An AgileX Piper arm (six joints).
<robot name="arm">
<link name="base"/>
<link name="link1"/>
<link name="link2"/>
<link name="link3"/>
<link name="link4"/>
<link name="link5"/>
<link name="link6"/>
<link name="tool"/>
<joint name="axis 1" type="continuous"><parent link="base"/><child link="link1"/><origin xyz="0 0 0.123"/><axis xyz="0 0 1"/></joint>
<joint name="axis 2" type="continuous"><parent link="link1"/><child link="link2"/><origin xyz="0 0 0"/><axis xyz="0 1 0"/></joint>
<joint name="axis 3" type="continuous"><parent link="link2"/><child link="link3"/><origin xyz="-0.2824 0 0.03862"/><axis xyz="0 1 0"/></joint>
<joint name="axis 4" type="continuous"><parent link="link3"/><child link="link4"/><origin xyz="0.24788 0 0.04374"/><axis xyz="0.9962 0 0.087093"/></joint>
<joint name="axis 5" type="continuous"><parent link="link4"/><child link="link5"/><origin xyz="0 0 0"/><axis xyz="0 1 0"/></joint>
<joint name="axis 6" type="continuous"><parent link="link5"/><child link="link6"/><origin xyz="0.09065 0 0.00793"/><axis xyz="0.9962 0 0.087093"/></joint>
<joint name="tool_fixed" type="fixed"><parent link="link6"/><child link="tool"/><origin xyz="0 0 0" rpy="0 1.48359 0"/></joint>
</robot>
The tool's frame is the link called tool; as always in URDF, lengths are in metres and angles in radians. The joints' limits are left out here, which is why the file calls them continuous.
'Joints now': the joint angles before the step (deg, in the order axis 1, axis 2, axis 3, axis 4, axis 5, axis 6). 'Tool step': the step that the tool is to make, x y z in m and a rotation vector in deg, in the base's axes. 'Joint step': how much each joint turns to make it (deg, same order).
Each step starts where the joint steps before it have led.
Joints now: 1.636, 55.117, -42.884, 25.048, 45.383, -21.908
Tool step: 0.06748, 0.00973, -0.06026, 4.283, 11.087, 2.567
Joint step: 0.001, 21.113, -1.668, 11.927, -5.327, -11.230
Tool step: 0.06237, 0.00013, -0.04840, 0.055, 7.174, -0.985
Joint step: -0.283, 18.336, -8.419, 2.220, -2.453, -2.112
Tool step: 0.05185, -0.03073, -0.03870, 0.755, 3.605, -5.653
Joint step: -5.223, 13.648, -9.553, 1.281, -0.312, -0.609
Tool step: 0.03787, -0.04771, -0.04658, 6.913, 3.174, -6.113
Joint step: -7.856, 13.354, -9.441, 8.287, 4.073, -6.120
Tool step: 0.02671, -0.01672, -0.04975, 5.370, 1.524, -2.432
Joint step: -2.334, 11.794, -8.340, 6.447, 2.262, -4.061
